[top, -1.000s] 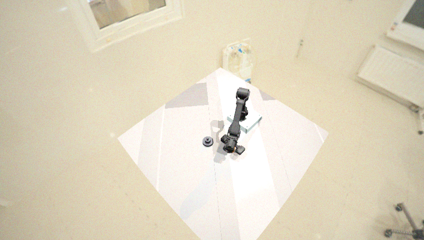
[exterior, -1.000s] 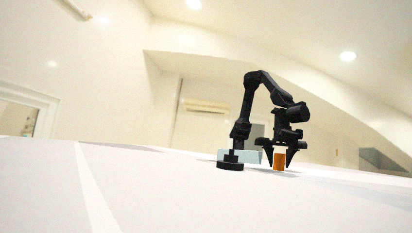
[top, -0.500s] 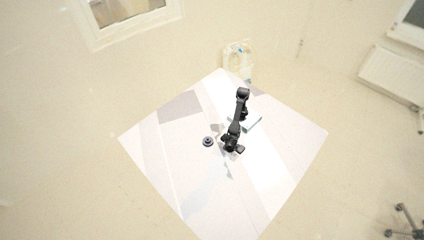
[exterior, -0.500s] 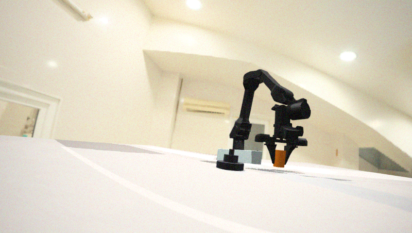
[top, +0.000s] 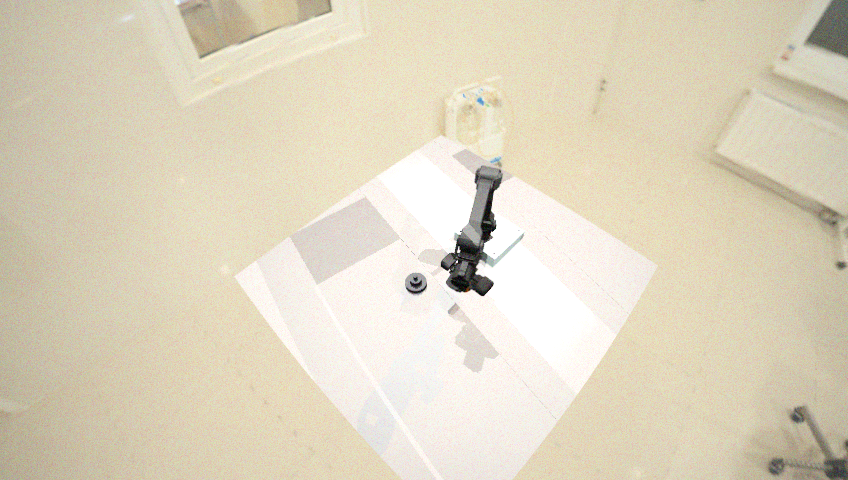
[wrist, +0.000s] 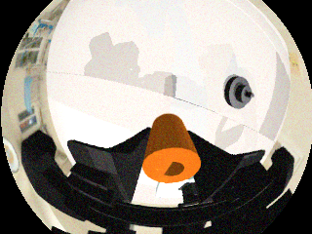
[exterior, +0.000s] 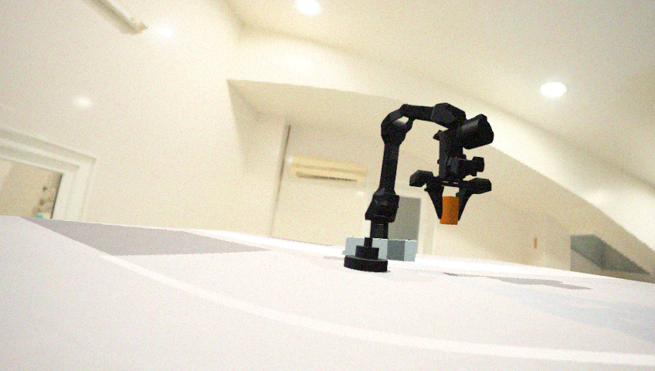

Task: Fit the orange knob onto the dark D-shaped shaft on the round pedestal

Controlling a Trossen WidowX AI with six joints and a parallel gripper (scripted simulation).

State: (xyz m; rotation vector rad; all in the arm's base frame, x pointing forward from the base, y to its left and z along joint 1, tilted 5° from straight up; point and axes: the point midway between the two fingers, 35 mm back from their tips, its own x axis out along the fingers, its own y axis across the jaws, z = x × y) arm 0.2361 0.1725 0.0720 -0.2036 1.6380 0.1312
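Now: the pedestal 100 mm ahead of my gripper tip, 170 mm to the right of it and 80 mm below it. Also, from my gripper tip: orange knob 20 mm above.
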